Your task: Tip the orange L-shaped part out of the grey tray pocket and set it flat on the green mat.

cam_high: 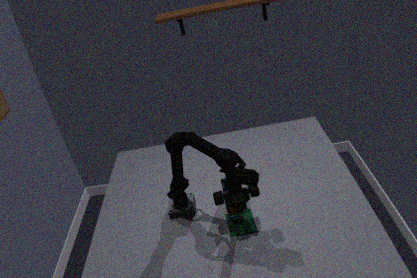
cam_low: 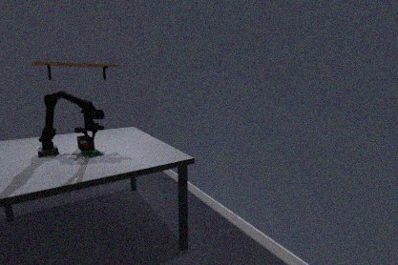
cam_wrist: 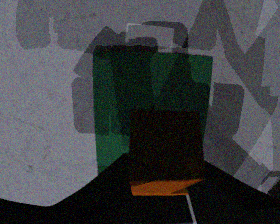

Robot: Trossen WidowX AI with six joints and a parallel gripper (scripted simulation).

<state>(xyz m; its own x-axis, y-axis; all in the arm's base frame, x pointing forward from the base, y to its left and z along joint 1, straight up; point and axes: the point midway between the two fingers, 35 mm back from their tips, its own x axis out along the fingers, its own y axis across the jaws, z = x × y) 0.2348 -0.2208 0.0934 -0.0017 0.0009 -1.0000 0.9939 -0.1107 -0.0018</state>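
The green mat is 2 cm to the left of my gripper tip and 12 cm below it. Round my gripper tip: orange L-shaped part (1 cm behind, 3 cm to the left, 3 cm below).
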